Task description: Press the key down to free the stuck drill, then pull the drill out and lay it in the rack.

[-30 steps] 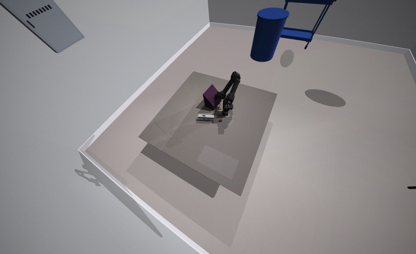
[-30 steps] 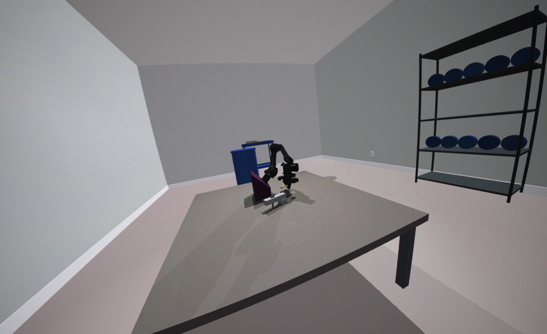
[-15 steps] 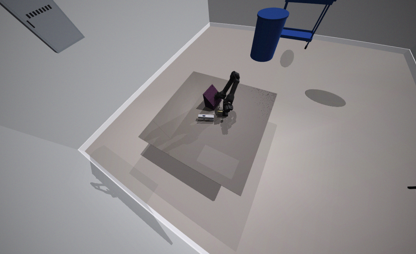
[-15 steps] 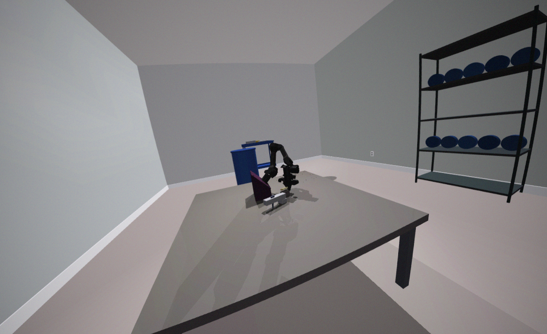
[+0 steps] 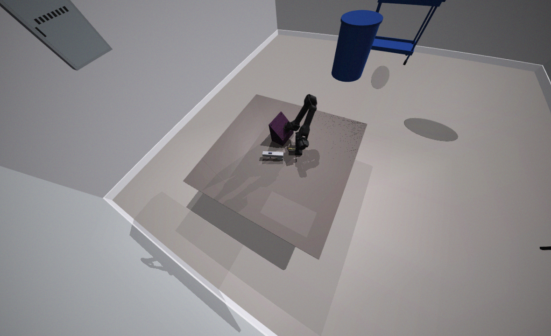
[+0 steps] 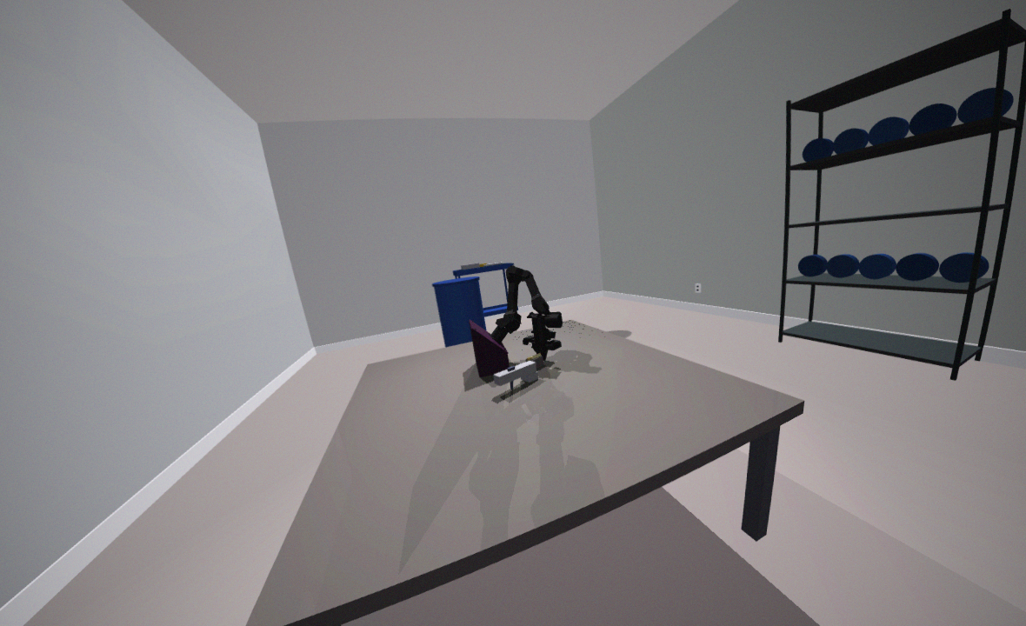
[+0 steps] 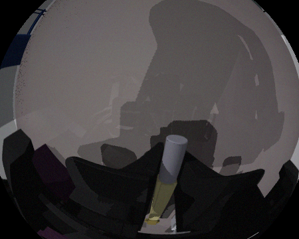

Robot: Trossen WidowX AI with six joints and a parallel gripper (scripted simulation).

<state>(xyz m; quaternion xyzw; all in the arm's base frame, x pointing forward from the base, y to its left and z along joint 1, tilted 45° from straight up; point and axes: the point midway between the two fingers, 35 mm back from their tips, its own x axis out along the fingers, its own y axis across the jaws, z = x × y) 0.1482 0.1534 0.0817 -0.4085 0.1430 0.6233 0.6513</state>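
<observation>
My gripper tip is now 40 mm to the left of the drill, 40 mm below it and 10 mm short of it. Round my gripper tip: blue key (210 mm to the right, 150 mm ahead, 40 mm above); then dark rack (50 mm to the right, 20 mm ahead, 10 mm above); then light grey fixture (180 mm to the right, 140 mm ahead, 40 mm above).
</observation>
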